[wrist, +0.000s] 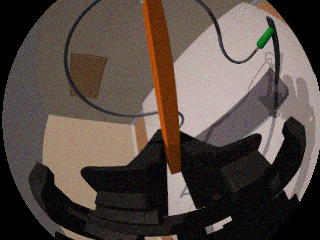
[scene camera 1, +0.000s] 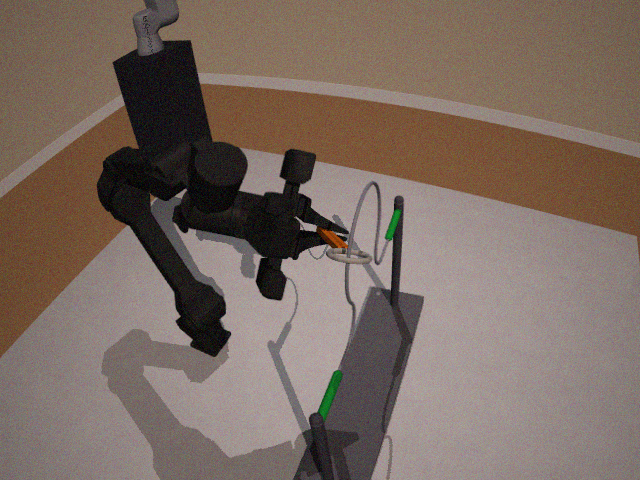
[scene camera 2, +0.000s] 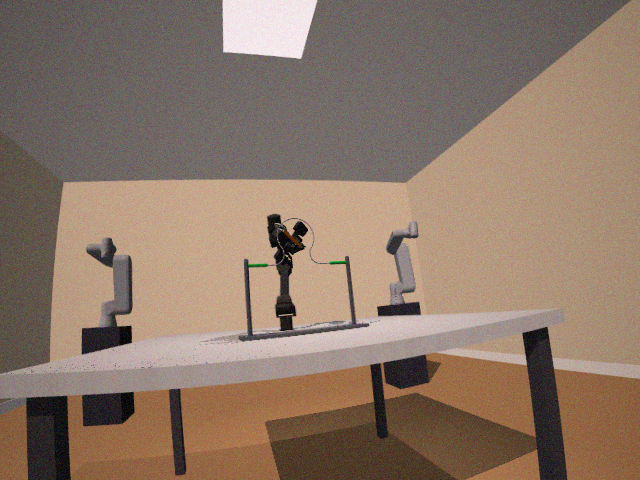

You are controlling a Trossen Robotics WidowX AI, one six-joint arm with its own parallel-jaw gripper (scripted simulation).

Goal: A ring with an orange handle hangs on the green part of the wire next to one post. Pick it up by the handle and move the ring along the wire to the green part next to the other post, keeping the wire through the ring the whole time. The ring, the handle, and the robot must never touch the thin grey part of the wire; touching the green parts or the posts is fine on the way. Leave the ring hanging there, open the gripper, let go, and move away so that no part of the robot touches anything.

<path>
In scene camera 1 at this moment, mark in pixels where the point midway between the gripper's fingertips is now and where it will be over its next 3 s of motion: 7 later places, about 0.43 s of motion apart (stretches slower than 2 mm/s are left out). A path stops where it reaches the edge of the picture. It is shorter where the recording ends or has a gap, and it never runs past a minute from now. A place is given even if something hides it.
The gripper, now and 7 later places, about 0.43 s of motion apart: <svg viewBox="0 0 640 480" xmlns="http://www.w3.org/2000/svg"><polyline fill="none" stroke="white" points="346,235 345,244 344,250 343,257 340,263 338,268 336,273 334,278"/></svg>
</path>
